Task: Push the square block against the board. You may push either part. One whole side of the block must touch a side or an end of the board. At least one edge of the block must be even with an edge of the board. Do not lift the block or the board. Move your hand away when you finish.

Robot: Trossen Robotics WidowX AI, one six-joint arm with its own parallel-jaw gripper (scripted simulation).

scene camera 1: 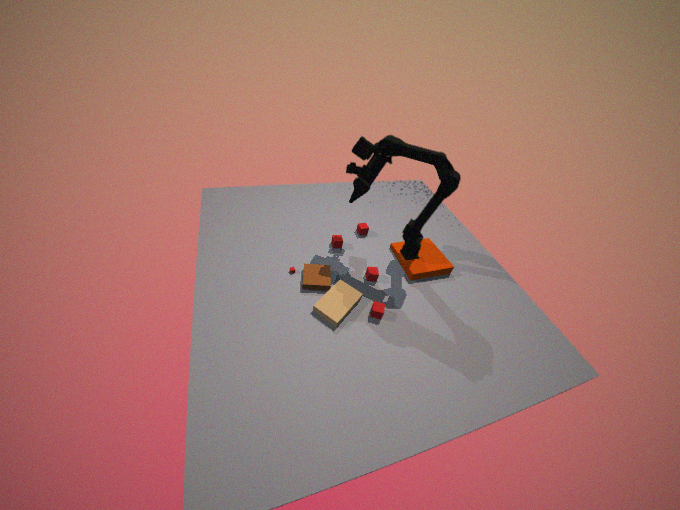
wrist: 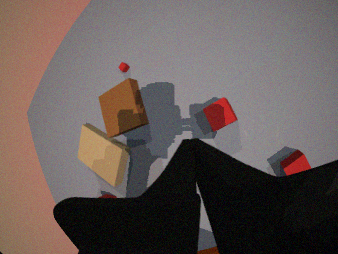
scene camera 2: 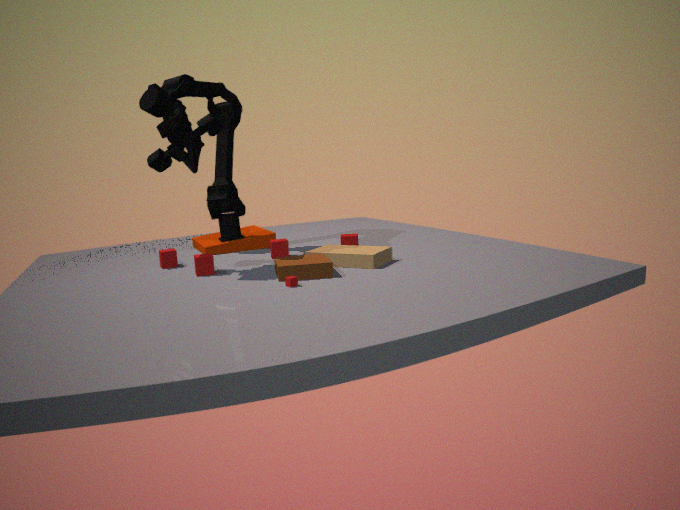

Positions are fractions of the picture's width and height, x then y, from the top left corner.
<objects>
board: scene camera 1 0.49,0.60; wrist 0.32,0.62; scene camera 2 0.51,0.50
square block: scene camera 1 0.46,0.54; wrist 0.36,0.42; scene camera 2 0.46,0.52
</objects>
